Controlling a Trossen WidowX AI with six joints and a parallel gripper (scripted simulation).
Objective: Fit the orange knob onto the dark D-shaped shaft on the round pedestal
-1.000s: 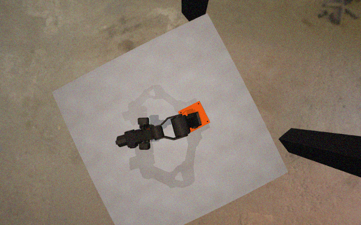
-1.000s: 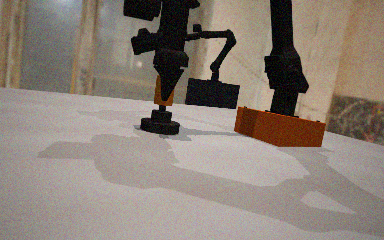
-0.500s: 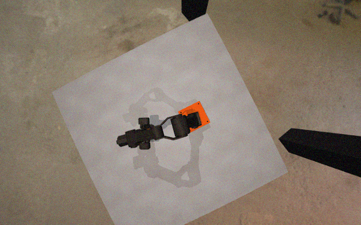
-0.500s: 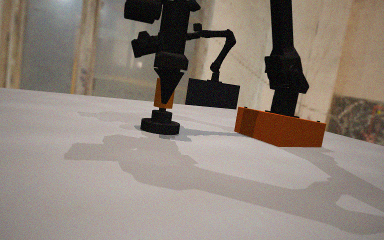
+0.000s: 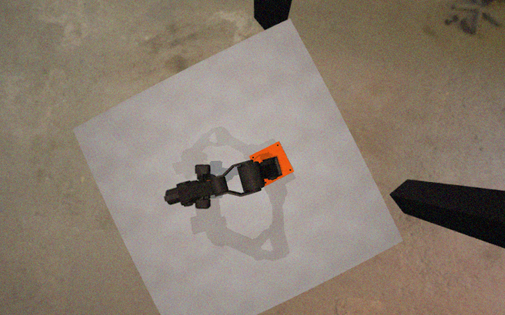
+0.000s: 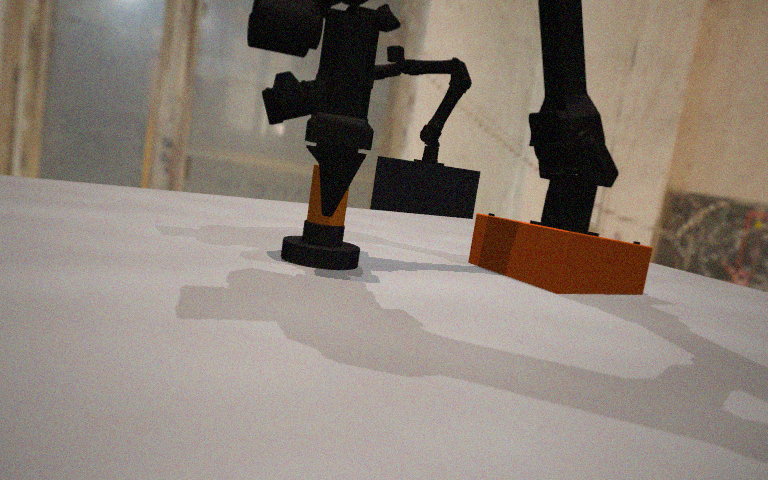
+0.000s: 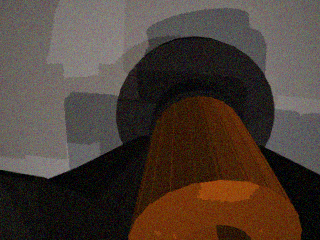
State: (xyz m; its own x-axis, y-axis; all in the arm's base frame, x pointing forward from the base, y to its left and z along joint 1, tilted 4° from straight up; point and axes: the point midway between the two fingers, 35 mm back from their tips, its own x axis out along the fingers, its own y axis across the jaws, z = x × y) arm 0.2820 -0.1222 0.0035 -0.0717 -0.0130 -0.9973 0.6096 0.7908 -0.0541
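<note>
The orange knob lies 2 cm above my gripper tip. From my gripper tip the other things lie so: dark round pedestal (2 cm below).
</note>
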